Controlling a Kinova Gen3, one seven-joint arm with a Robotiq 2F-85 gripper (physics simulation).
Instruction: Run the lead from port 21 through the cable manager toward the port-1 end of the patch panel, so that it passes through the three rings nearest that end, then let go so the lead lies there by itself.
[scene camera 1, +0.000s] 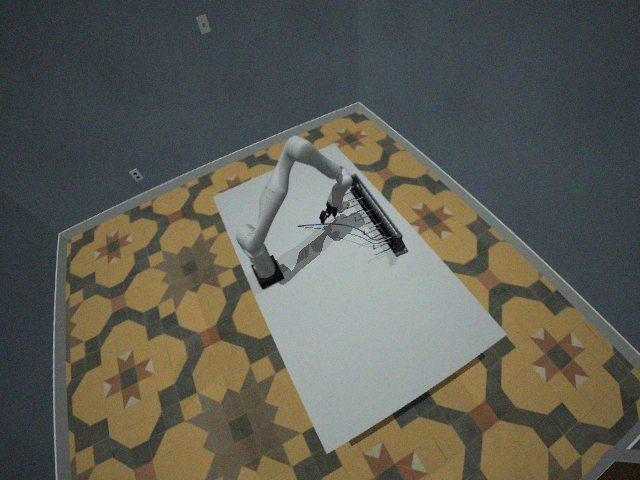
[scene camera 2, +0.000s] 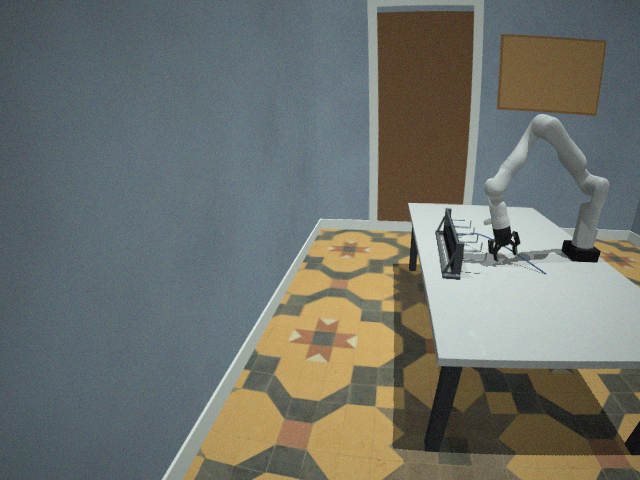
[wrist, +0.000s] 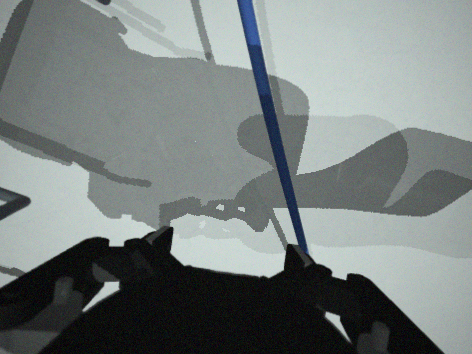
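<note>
The blue lead (scene camera 1: 356, 228) (scene camera 2: 532, 264) (wrist: 272, 122) leaves the panel near its lower-right end in scene view 1 and runs out over the white table to a free end on the robot's side. The black patch panel (scene camera 1: 377, 210) (scene camera 2: 451, 240) stands upright; its port numbers are unreadable. Thin rings of the cable manager stick out from its front; part of one ring (wrist: 22, 201) shows at the wrist view's left edge. Whether the lead passes through any ring is too small to tell. My gripper (scene camera 1: 324, 218) (scene camera 2: 505, 255) (wrist: 228, 248) is open, its right fingertip overlapping the lead in the wrist view.
The white table (scene camera 1: 392, 351) (scene camera 2: 527, 320) bears the panel and the robot's black base (scene camera 1: 267, 272) (scene camera 2: 580, 251). The rings reach from the panel toward the arm. Shadows of the arm and rings fall across the table under the gripper.
</note>
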